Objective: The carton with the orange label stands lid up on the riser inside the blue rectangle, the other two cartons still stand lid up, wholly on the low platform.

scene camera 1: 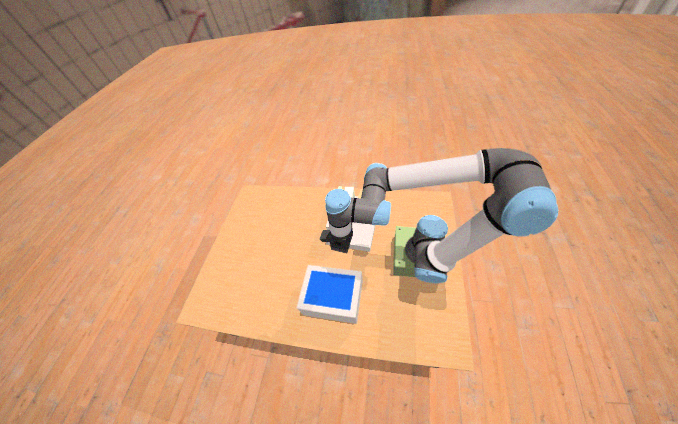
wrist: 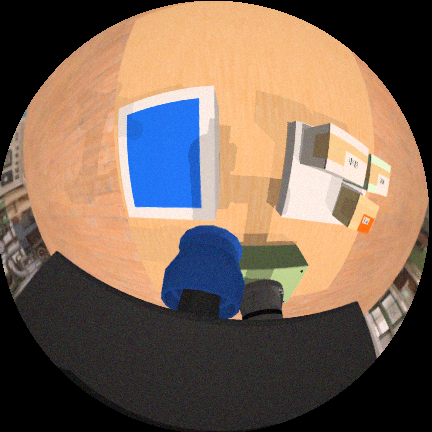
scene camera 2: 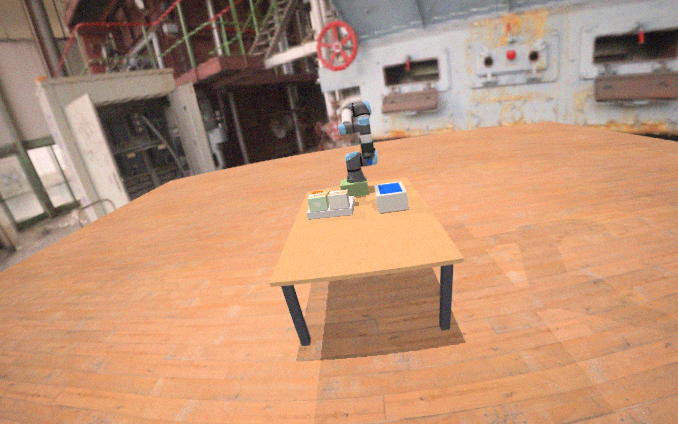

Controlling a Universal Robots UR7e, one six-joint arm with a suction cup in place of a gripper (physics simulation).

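Note:
The carton with the orange label (scene camera 2: 317,193) (wrist: 357,214) stands lid up on the low platform (scene camera 1: 361,240) (scene camera 2: 330,213) (wrist: 307,197). A white carton (scene camera 2: 338,200) (wrist: 347,160) and a pale green carton (scene camera 2: 317,203) (wrist: 380,175) also stand lid up on it. In scene camera 1 the arm hides most of the cartons. The white riser (scene camera 1: 327,316) (scene camera 2: 392,202) (wrist: 170,213) bears the blue rectangle (scene camera 1: 330,291) (scene camera 2: 390,188) (wrist: 162,160), with no carton on it. My gripper (scene camera 1: 340,249) (scene camera 2: 370,162) (wrist: 209,237), a blue suction cup, is open and empty, raised above the table, apart from the cartons and riser.
The arm's green base block (scene camera 1: 401,252) (scene camera 2: 354,189) (wrist: 287,275) stands on the wooden table (scene camera 1: 250,280) (scene camera 2: 370,245) (wrist: 240,60), near the platform. The white carton stands on the riser side of the green one. A gap separates the platform from the riser.

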